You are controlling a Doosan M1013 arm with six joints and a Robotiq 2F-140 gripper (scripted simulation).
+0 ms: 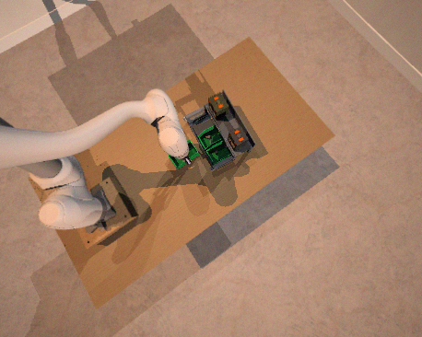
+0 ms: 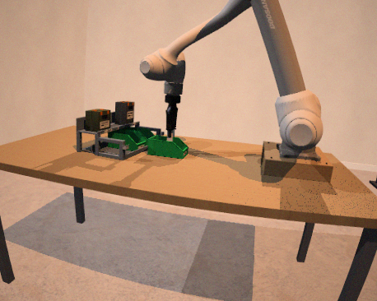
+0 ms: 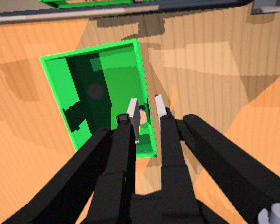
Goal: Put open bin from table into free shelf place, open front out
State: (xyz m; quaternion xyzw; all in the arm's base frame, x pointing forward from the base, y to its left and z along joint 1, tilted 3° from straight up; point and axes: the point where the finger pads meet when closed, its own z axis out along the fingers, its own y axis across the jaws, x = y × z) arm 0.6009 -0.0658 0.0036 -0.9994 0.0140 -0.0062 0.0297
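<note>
Now: hand 120 mm short of the shelf lip, 40 mm to the right of it and 70 mm above it.
</note>
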